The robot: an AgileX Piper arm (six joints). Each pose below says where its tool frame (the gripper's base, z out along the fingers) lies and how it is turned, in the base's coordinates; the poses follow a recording.
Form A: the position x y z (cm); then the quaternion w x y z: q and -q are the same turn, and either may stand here.
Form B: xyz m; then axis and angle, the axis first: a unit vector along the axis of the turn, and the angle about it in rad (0 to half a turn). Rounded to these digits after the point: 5 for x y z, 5 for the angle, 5 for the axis.
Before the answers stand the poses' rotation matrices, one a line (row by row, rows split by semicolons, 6 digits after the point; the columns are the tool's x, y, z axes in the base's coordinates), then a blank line. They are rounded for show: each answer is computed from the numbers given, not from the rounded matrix.
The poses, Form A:
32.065 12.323 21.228 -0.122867 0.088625 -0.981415 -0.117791
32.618 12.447 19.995 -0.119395 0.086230 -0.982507 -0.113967
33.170 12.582 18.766 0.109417 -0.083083 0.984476 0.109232
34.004 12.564 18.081 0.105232 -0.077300 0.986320 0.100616
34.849 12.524 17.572 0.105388 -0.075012 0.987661 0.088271
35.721 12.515 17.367 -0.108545 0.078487 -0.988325 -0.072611
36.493 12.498 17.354 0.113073 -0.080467 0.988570 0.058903
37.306 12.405 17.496 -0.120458 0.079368 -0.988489 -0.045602
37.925 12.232 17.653 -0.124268 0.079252 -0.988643 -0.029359
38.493 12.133 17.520 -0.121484 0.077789 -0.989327 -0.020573
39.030 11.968 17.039 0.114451 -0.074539 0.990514 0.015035
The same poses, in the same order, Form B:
-0.954099 -0.202901 0.220288; -0.145010 0.956542 0.252982; -0.262045 0.209425 -0.942058
-0.956618 -0.196657 0.214958; -0.142229 0.959152 0.244538; -0.254268 0.203356 -0.945513
-0.962250 -0.187490 0.197286; -0.139683 0.962331 0.233254; -0.233588 0.196891 -0.952193
-0.965902 -0.173661 0.192030; -0.131309 0.967802 0.214748; -0.223140 0.182210 -0.957605
-0.966533 -0.166778 0.194933; -0.129568 0.973163 0.190174; -0.221418 0.158553 -0.962203
-0.964116 -0.170904 0.203157; -0.139378 0.977135 0.160565; -0.225953 0.126488 -0.965891
-0.961479 -0.172415 0.214082; -0.145774 0.980111 0.134657; -0.233040 0.098262 -0.967490
-0.958381 -0.167895 0.230904; -0.145923 0.983242 0.109275; -0.245382 0.071033 -0.966821
-0.956553 -0.164001 0.241060; -0.149407 0.985714 0.077748; -0.250367 0.038354 -0.967391
-0.958381 -0.158916 0.237174; -0.148919 0.987051 0.059607; -0.243575 0.021807 -0.969637
-0.962690 -0.151106 0.224489; -0.144222 0.988436 0.046847; -0.228972 0.012723 -0.973350

0.32065 0.12323 0.21228 -0.08930 0.98891 0.11869 2.89524
0.32618 0.12447 0.19995 -0.08685 0.98959 0.11479 2.90223
0.33170 0.12582 0.18766 -0.08358 0.99042 0.10989 2.92232
0.34004 0.12564 0.18081 -0.07773 0.99183 0.10118 2.93074
0.34849 0.12524 0.17572 -0.07543 0.99319 0.08877 2.93042
0.35721 0.12515 0.17367 -0.07895 0.99420 0.07304 2.92407
0.36493 0.12498 0.17354 -0.08099 0.99495 0.05928 2.91496
0.37306 0.12405 0.17496 -0.07995 0.99574 0.04594 2.90009
0.37925 0.12232 0.17653 -0.07987 0.99637 0.02959 2.89241
0.38493 0.12133 0.17520 -0.07837 0.99671 0.02073 2.89802
0.39030 0.11968 0.17039 -0.07503 0.99707 0.01513 2.91219

